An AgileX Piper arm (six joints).
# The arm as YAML. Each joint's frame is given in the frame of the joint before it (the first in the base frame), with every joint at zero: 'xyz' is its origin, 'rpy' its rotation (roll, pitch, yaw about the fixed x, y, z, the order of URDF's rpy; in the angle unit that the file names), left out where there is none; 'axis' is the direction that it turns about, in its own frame. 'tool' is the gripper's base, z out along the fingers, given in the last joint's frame.
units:
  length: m
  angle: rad
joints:
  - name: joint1
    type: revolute
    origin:
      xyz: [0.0, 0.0, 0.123]
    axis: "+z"
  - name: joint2
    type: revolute
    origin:
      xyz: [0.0, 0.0, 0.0]
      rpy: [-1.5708, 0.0, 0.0]
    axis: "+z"
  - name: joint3
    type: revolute
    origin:
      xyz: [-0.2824, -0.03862, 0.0]
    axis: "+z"
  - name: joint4
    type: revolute
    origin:
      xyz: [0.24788, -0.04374, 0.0]
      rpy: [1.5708, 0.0, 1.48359]
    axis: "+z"
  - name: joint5
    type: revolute
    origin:
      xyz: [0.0, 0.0, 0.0]
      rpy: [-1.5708, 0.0, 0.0]
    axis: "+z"
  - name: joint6
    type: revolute
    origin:
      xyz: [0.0, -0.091, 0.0]
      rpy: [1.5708, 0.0, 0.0]
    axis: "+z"
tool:
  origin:
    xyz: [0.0, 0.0, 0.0]
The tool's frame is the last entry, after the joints.
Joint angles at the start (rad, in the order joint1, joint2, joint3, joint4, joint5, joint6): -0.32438 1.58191 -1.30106 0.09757 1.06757 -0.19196
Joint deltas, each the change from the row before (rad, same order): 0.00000 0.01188 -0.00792 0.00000 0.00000 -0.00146; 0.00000 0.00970 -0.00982 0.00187 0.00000 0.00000; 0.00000 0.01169 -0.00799 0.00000 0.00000 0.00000; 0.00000 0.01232 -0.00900 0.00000 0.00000 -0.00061; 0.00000 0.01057 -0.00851 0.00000 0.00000 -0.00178; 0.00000 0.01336 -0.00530 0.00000 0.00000 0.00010; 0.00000 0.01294 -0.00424 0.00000 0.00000 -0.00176; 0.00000 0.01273 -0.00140 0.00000 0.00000 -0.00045; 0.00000 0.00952 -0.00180 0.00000 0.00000 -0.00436; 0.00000 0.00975 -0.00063 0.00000 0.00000 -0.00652; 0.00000 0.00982 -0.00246 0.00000 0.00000 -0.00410; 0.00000 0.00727 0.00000 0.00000 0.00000 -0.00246; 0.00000 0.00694 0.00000 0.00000 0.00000 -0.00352; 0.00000 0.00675 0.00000 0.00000 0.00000 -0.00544
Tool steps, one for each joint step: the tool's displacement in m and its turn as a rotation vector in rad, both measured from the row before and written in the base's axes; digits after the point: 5 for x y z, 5 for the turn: 0.00275 -0.00092 -0.00162 0.00080 0.00378 0.00139; 0.00265 -0.00073 -0.00040 0.00170 -0.00070 -0.00037; 0.00271 -0.00091 -0.00160 0.00118 0.00351 0.00000; 0.00291 -0.00098 -0.00157 0.00087 0.00315 0.00058; 0.00257 -0.00087 -0.00116 0.00011 0.00197 0.00169; 0.00263 -0.00088 -0.00302 0.00260 0.00764 -0.00010; 0.00242 -0.00081 -0.00321 0.00225 0.00826 0.00168; 0.00203 -0.00068 -0.00395 0.00348 0.01074 0.00043; 0.00158 -0.00053 -0.00277 0.00125 0.00732 0.00419; 0.00144 -0.00049 -0.00318 0.00115 0.00864 0.00628; 0.00165 -0.00056 -0.00273 0.00127 0.00696 0.00396; 0.00098 -0.00033 -0.00252 0.00169 0.00688 0.00238; 0.00092 -0.00031 -0.00242 0.00134 0.00655 0.00341; 0.00088 -0.00030 -0.00236 0.00084 0.00634 0.00528
